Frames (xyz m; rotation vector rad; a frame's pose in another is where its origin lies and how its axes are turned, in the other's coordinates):
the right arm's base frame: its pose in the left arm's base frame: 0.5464 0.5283 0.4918 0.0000 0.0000 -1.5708
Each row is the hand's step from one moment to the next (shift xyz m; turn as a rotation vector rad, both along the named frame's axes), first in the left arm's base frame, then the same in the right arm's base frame.
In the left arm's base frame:
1: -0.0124 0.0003 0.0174 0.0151 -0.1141 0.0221
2: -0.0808 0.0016 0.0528 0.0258 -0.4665 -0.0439
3: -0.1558 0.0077 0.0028 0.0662 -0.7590 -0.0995
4: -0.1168 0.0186 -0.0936 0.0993 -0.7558 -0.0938
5: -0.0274 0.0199 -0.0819 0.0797 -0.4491 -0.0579
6: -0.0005 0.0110 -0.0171 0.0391 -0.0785 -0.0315
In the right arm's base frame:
1: -0.0003 -0.0124 0.0174 0.1141 0.0151 0.0221
2: -0.0016 -0.0808 0.0528 0.4665 0.0258 -0.0439
3: -0.0077 -0.1558 0.0028 0.7590 0.0662 -0.0995
4: -0.0186 -0.1168 -0.0936 0.7558 0.0993 -0.0938
5: -0.0199 -0.0274 -0.0819 0.4491 0.0797 -0.0579
6: -0.0110 -0.0005 -0.0171 0.0785 0.0391 -0.0315

